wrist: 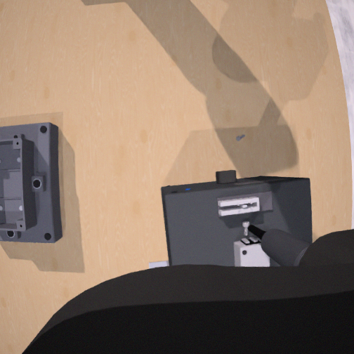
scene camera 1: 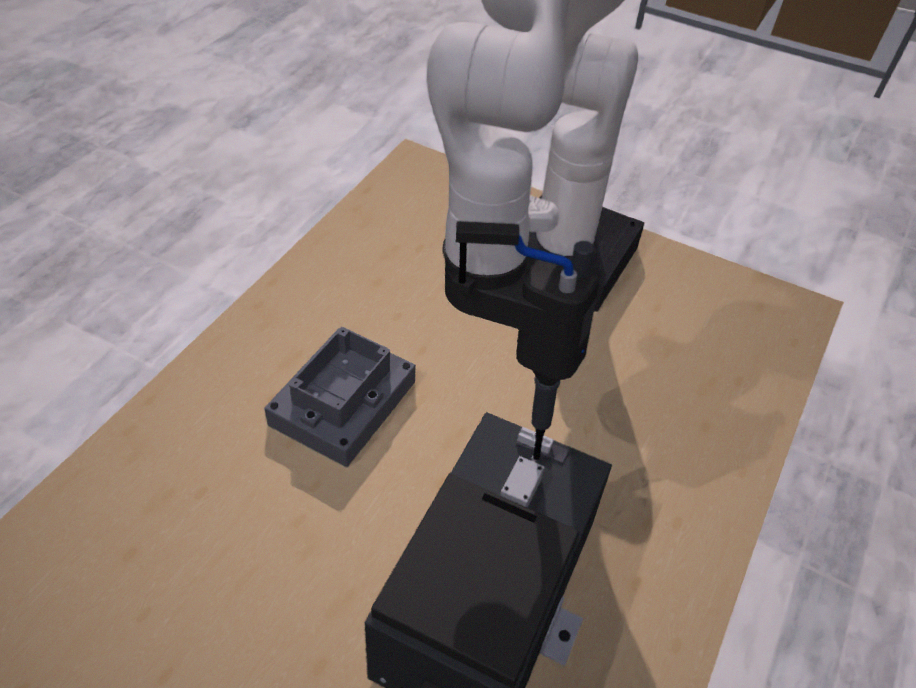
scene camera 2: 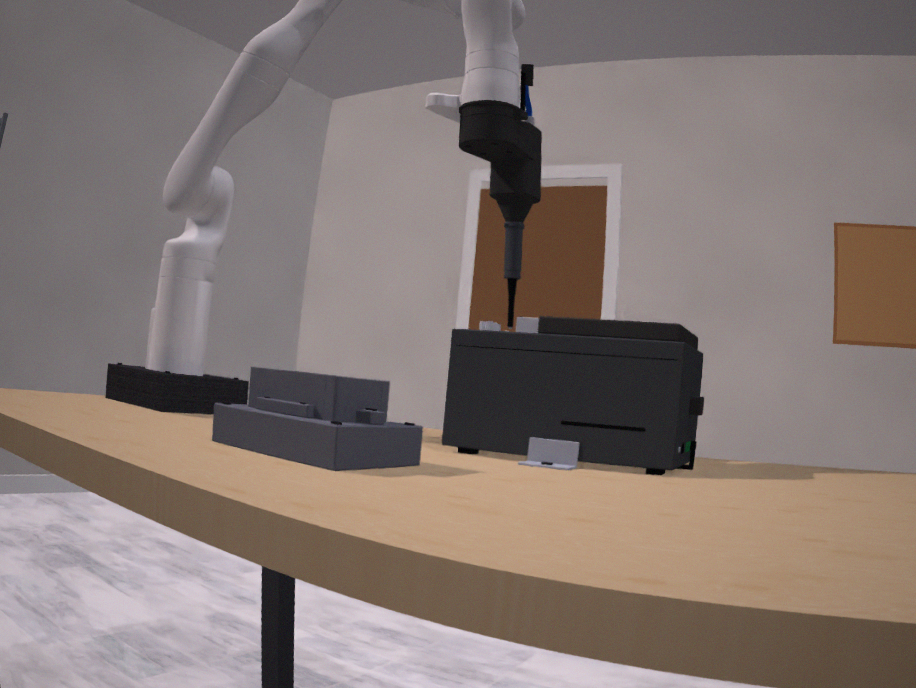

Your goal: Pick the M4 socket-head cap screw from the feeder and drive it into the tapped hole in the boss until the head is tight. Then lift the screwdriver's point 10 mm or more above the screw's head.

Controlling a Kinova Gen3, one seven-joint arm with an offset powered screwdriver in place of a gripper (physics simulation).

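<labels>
White slotted block (wrist: 264, 198) at 30 cm from the lens.
</labels>
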